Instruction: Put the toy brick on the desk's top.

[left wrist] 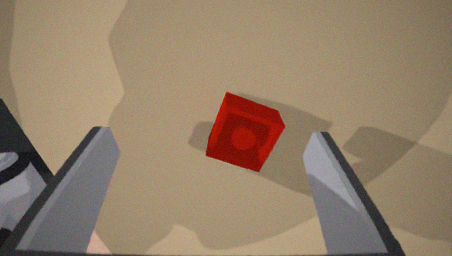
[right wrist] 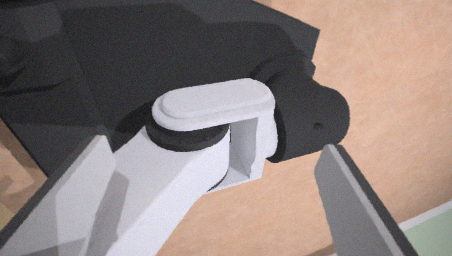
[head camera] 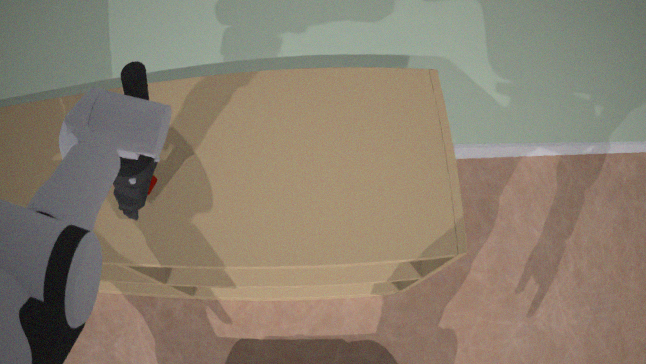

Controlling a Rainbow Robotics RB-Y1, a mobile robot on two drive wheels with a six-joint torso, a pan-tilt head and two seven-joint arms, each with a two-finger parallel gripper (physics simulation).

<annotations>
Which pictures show the right gripper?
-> The right wrist view only.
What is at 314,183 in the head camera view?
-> A tan shelf unit.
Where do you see a red toy brick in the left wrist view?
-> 244,133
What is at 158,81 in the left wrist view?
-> A tan shelf unit.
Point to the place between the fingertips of the left gripper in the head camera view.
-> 141,187
</annotations>
